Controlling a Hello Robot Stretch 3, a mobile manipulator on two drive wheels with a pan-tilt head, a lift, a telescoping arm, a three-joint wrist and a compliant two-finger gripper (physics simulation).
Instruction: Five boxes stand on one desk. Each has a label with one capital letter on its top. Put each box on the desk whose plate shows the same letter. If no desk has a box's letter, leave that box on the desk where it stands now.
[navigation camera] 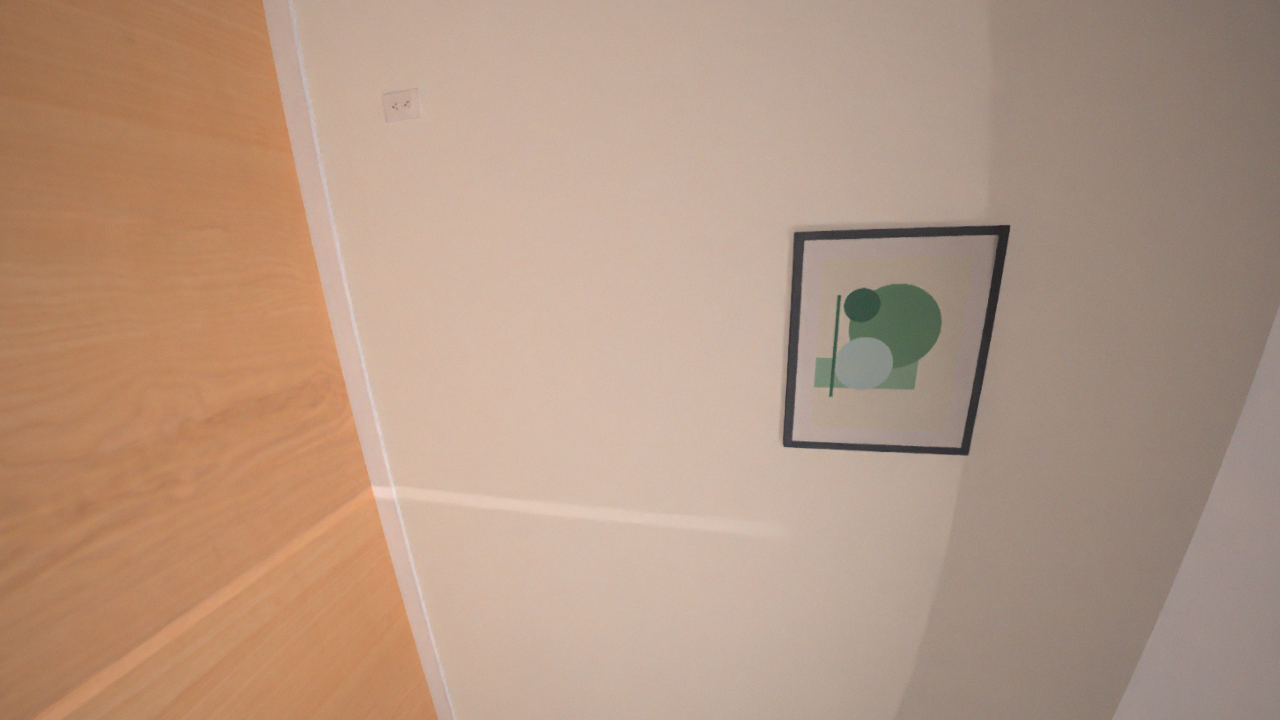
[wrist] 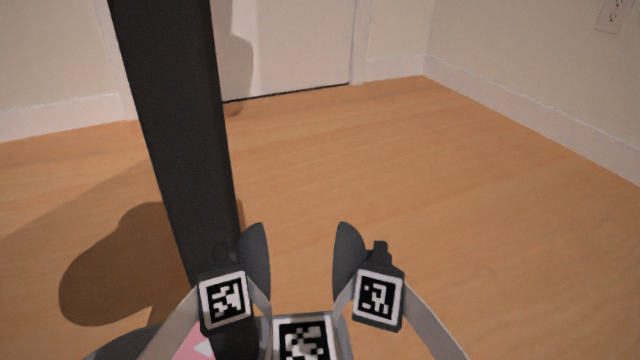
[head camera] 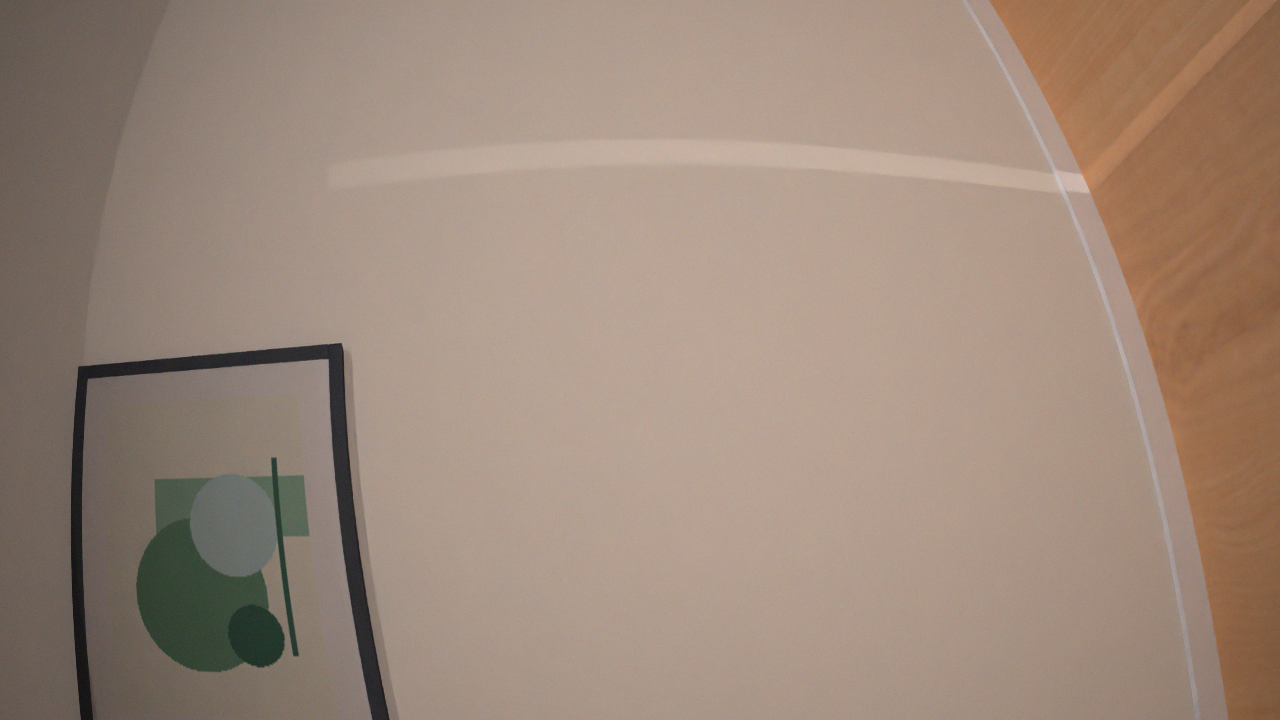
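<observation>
My gripper (wrist: 300, 250) is open in the wrist view. Its two dark fingertips stand apart at the lower middle, and the wooden floor (wrist: 425, 210) shows between them. The boxes, the desks and their letter plates do not show in any of the three views.
A dark mast (wrist: 175, 125) stands left of the fingers. A white door (wrist: 305, 45) and a wall corner are behind. A framed picture (head camera: 336, 501) (navigation camera: 789, 340) hangs on the beige wall (head camera: 716, 376) (navigation camera: 581, 268). A wall outlet (navigation camera: 401, 104) (wrist: 611, 16) also shows.
</observation>
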